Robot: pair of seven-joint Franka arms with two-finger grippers.
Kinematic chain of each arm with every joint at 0, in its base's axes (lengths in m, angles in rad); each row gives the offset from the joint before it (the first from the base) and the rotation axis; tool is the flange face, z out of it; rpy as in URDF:
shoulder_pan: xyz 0 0 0.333 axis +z
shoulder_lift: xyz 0 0 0 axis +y
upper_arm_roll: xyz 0 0 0.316 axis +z
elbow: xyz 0.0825 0 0 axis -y
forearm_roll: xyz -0.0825 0 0.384 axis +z
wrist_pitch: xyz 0 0 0 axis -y
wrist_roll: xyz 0.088 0 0 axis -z
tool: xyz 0 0 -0.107 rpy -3.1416 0 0
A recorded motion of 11 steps. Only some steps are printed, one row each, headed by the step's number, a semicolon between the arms.
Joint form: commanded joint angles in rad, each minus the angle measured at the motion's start. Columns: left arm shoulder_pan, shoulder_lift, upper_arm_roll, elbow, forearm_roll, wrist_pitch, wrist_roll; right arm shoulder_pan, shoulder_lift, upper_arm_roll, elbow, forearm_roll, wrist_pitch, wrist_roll.
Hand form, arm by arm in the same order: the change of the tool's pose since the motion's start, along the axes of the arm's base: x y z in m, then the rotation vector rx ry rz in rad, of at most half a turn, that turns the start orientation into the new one. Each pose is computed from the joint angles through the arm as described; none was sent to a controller.
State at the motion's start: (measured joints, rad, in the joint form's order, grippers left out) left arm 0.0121 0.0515 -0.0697 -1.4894 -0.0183 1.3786 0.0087; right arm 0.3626 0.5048 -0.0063 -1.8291 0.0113 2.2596 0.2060
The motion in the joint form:
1: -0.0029 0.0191 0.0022 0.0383 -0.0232 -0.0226 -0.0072; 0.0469 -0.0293 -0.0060 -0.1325 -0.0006 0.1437 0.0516
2: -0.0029 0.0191 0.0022 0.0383 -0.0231 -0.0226 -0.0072; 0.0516 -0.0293 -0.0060 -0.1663 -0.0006 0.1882 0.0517
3: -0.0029 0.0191 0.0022 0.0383 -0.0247 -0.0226 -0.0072; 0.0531 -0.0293 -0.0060 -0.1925 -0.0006 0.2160 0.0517
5: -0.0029 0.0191 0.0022 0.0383 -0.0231 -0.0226 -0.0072; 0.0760 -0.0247 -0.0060 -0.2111 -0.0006 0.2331 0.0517
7: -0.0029 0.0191 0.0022 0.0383 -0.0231 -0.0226 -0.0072; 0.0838 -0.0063 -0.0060 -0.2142 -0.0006 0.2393 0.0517
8: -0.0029 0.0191 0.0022 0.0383 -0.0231 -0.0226 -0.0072; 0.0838 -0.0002 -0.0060 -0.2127 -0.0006 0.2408 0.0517
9: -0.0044 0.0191 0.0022 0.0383 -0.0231 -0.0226 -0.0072; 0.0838 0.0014 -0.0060 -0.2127 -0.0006 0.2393 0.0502
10: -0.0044 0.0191 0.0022 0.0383 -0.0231 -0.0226 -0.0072; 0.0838 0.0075 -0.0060 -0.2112 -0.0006 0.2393 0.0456
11: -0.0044 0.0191 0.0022 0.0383 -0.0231 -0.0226 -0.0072; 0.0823 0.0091 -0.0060 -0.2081 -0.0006 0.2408 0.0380
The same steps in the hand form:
1: 0.0035 -0.0031 0.0052 -0.0229 0.0049 0.0049; -0.0331 0.0142 -0.0235 0.0084 -0.0400 -0.0105
2: 0.0035 -0.0031 0.0052 -0.0228 0.0049 0.0049; -0.0407 0.0140 -0.0330 0.0124 -0.0500 -0.0062
3: 0.0034 -0.0033 0.0053 -0.0244 0.0050 0.0048; -0.0469 0.0122 -0.0407 0.0129 -0.0515 -0.0049
5: 0.0035 -0.0031 0.0052 -0.0228 0.0049 0.0049; -0.0575 0.0224 -0.0491 0.0108 -0.0459 0.0179
7: 0.0035 -0.0031 0.0052 -0.0228 0.0049 0.0049; -0.0622 0.0253 -0.0606 0.0045 -0.0320 0.0258
8: 0.0035 -0.0031 0.0052 -0.0228 0.0049 0.0049; -0.0623 0.0252 -0.0636 0.0031 -0.0292 0.0258
9: 0.0034 -0.0039 0.0052 -0.0228 0.0049 0.0034; -0.0627 0.0251 -0.0646 0.0019 -0.0264 0.0273
10: 0.0034 -0.0039 0.0052 -0.0228 0.0049 0.0034; -0.0630 0.0249 -0.0677 0.0003 -0.0221 0.0319
11: 0.0034 -0.0039 0.0052 -0.0228 0.0049 0.0034; -0.0616 0.0246 -0.0674 0.0019 -0.0247 0.0380

